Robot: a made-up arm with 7 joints.
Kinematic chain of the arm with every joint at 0, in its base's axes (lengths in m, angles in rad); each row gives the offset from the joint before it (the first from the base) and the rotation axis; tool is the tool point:
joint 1: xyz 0 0.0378 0 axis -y
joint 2: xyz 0 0.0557 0 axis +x
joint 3: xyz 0 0 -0.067 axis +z
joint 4: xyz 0 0 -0.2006 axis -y
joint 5: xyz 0 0 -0.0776 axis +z
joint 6: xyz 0 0 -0.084 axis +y
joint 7: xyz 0 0 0 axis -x
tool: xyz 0 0 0
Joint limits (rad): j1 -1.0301..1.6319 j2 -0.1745..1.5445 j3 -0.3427..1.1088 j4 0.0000..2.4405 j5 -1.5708..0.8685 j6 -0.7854..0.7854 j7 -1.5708..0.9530
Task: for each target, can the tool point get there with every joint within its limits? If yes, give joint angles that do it. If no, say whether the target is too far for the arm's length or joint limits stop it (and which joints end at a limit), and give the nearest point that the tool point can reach.
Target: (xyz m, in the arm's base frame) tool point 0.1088 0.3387 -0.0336
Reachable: yes | joints 0.4113 0.7508 0.9795 1.8595 0.1472 0.0095 -0.9929
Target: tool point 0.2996 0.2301 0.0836
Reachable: yes | joints 1.4053 0.1686 0.5856 1.3650 -0.2296 0.0311 0.5750
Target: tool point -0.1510 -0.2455 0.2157
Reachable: no: joint limits stop it (at a limit: joint 1, joint 2, joint 3) | nearest point 0.1357 0.0301 0.1141 | short by 0.410 m
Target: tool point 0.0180 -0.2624 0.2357
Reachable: no: joint limits stop it (at a limit: joint 1, joint 2, joint 3) | nearest point 0.1735 0.0124 0.1461 | short by 0.328 m
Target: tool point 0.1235 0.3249 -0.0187
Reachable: yes | joints 0.1685 0.9823 0.6799 1.9077 -0.9680 0.5889 0.6694
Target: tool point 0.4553 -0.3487 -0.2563
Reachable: no: too far | nearest point 0.3455 -0.0073 -0.1945 | short by 0.364 m
